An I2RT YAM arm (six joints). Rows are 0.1 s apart.
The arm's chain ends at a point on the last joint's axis. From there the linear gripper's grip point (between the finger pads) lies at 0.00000 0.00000 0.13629 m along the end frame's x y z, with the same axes.
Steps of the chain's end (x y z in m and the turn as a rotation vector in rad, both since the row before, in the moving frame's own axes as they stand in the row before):
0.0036, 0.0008, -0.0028, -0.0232, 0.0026, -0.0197
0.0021, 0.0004, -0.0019, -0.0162, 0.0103, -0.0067
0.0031, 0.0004, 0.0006, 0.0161, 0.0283, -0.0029
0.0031, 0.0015, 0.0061, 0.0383, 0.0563, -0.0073
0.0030, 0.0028, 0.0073, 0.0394, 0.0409, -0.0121
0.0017, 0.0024, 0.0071, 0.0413, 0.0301, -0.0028
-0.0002, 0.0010, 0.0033, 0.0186, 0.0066, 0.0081
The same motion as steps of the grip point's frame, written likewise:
0.0040, 0.0040, -0.0028, -0.0232, 0.0026, -0.0197
0.0035, 0.0026, -0.0019, -0.0162, 0.0103, -0.0067
0.0070, -0.0018, 0.0005, 0.0161, 0.0283, -0.0029
0.0107, -0.0037, 0.0058, 0.0383, 0.0563, -0.0073
0.0085, -0.0026, 0.0071, 0.0394, 0.0409, -0.0121
0.0058, -0.0032, 0.0069, 0.0413, 0.0301, -0.0028
0.0007, -0.0015, 0.0033, 0.0186, 0.0066, 0.0081

